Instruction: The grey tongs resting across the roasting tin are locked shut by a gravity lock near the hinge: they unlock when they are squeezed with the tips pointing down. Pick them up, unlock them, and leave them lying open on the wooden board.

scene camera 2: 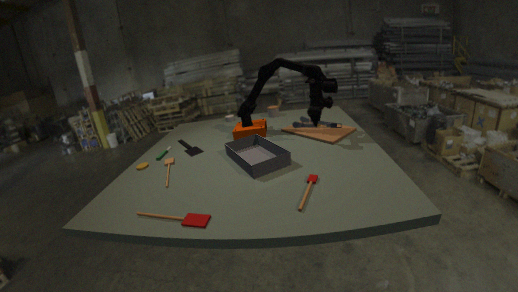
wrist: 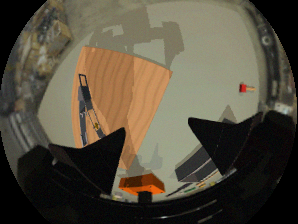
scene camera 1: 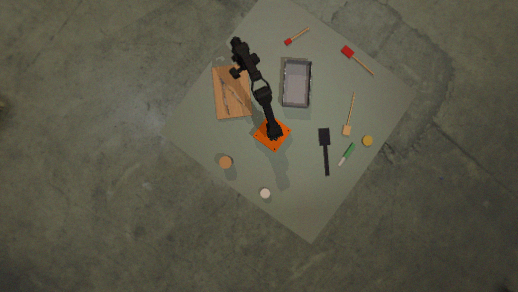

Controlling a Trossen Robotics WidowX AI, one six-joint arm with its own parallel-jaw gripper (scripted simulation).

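Labels:
A spot on a wooden board, [scene camera 1: 240, 86], is the same spot as [scene camera 2: 314, 132].

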